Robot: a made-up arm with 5 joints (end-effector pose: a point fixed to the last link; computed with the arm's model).
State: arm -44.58 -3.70 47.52 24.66 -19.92
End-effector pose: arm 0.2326 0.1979 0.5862 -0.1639 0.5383 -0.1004 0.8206
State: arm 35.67 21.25 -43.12 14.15 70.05
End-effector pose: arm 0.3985 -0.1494 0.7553 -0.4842 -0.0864 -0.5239 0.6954
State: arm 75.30 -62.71 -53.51 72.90 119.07
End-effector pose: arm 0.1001 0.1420 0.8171 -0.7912 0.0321 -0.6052 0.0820
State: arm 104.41 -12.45 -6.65 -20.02 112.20
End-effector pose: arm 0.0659 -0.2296 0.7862 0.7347 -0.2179 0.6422 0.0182
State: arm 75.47 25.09 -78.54 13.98 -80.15
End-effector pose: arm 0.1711 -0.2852 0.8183 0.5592 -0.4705 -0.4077 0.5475
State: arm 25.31 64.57 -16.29 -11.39 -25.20
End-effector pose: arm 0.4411 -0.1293 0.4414 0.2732 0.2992 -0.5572 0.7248
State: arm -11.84 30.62 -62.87 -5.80 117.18
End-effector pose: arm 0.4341 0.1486 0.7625 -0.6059 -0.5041 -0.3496 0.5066
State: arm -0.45 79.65 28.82 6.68 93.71
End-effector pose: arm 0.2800 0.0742 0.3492 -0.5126 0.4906 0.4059 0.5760
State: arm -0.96 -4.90 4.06 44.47 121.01
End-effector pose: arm 0.3512 0.0777 0.6908 -0.7709 -0.0470 0.1460 0.6182
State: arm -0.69 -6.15 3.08 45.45 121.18
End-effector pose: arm 0.3479 0.0763 0.6977 -0.7731 -0.0526 0.1368 0.6171
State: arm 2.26 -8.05 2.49 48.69 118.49
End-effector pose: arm 0.3440 0.0629 0.7054 -0.7629 -0.0188 0.1149 0.6359
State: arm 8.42 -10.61 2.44 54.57 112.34
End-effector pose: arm 0.3375 0.0359 0.7133 -0.7319 0.0621 0.0744 0.6744
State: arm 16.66 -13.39 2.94 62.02 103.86
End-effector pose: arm 0.3266 0.0018 0.7196 -0.6755 0.1729 0.0158 0.7167
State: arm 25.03 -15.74 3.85 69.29 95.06
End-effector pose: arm 0.3124 -0.0306 0.7229 -0.6011 0.2837 -0.0495 0.7455
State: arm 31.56 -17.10 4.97 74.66 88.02
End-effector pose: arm 0.2998 -0.0546 0.7227 -0.5307 0.3684 -0.1024 0.7564
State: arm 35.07 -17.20 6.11 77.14 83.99
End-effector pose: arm 0.2938 -0.0681 0.7194 -0.4858 0.4166 -0.1292 0.7575
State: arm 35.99 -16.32 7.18 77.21 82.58
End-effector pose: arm 0.2947 -0.0734 0.7139 -0.4683 0.4365 -0.1323 0.7567
